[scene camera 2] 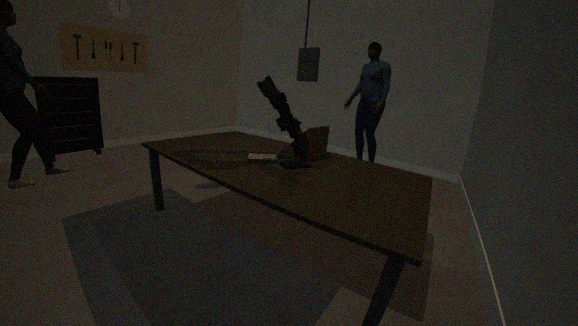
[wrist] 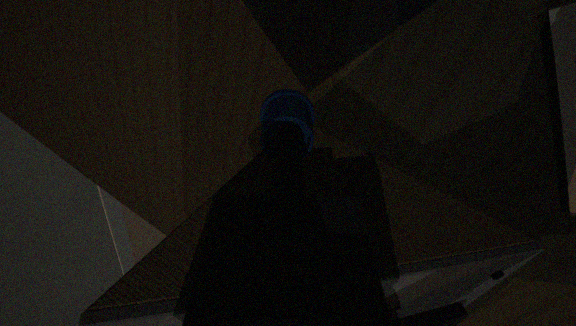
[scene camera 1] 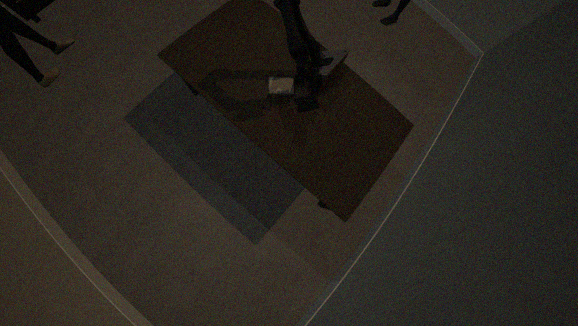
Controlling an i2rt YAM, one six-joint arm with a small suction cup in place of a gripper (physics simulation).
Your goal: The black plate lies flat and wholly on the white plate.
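Seen in the pictures: hand, tool point: (scene camera 2: 301,150) (wrist: 287,114) (scene camera 1: 314,90); arm's base, link origin: (scene camera 2: 301,140) (scene camera 1: 318,63).
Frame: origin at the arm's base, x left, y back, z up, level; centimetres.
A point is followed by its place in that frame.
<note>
The white plate (scene camera 1: 281,85) {y -23.4, x -11.5, z -7.7 cm} (scene camera 2: 262,157) {y -25.3, x -10.5, z -7.7 cm} lies flat on the table beside the arm's foot; a strip of it (wrist: 566,100) {y -20.1, x -4.5, z -7.7 cm} shows at the right edge of the wrist view. A flat black shape (scene camera 1: 307,104) {y -24.6, x 9.2, z -7.2 cm} (scene camera 2: 295,164) {y -25.4, x 9.5, z -7.2 cm} (wrist: 340,30) {y -20.2, x 7.8, z -7.2 cm} lies beside it; the picture is too dark to tell whether this is the black plate or the arm's base. My blue suction cup (wrist: 287,107) is near a corner of that black shape, over brown wood. No plate shows stuck to it. Both scene views leave the cup lost in the dark arm.
A brown wooden table (scene camera 1: 350,135) {y -24.7, x 42.9, z -8.3 cm} (scene camera 2: 360,200) {y -45.5, x 46.8, z -8.3 cm} carries the arm (scene camera 1: 297,40) {y -19.3, x -8.5, z 28.1 cm} (scene camera 2: 285,112) {y -27.0, x 2.4, z 17.9 cm}, whose shadow falls across it. A tilted panel (scene camera 1: 335,61) {y 0.7, x 9.1, z 8.7 cm} (scene camera 2: 319,142) {y 1.0, x 11.3, z 0.8 cm} stands close behind the arm. Two people stand away from the table. A blue-grey mat (scene camera 1: 210,160) (scene camera 2: 175,265) lies on the floor.
</note>
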